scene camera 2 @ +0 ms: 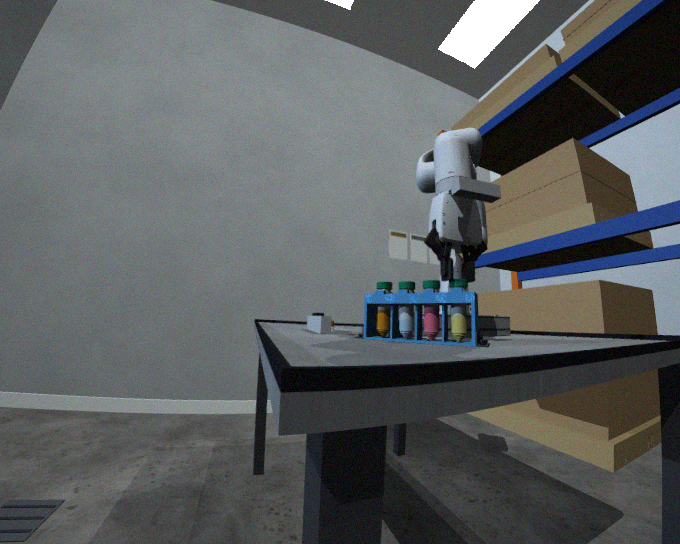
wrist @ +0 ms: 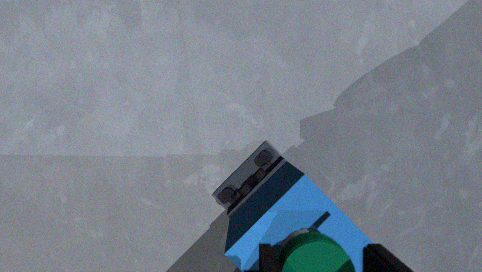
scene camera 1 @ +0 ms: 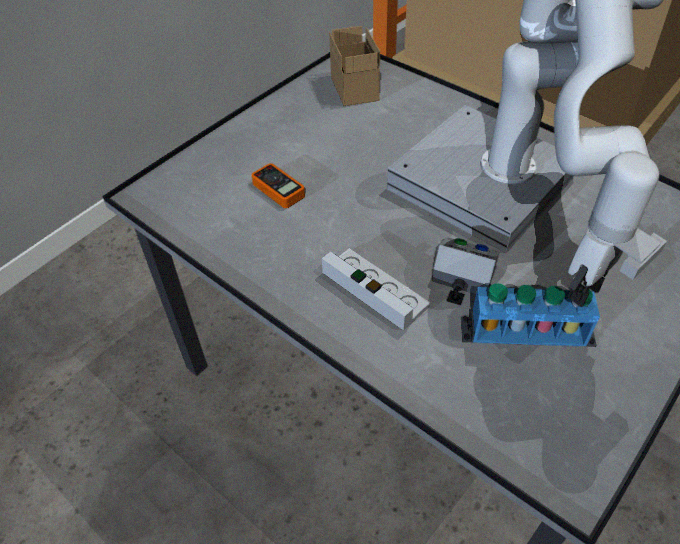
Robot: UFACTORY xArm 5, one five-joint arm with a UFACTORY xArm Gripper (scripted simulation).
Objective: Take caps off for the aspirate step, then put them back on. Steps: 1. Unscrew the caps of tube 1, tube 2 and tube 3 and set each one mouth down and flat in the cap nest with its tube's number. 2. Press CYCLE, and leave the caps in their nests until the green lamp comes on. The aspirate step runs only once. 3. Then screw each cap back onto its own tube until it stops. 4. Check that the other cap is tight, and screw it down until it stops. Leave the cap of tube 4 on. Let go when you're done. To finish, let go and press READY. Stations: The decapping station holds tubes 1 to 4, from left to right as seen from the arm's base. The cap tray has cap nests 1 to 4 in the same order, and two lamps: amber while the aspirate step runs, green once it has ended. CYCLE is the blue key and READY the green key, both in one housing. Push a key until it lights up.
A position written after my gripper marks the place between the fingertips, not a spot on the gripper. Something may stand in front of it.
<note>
In view: my gripper [scene camera 2: 458,281], a cardboard box [scene camera 1: 360,84] and a key housing [scene camera 1: 468,268].
My gripper is seen too in scene camera 1 [scene camera 1: 583,295]. The wrist view misses the cardboard box: it is out of frame.
</note>
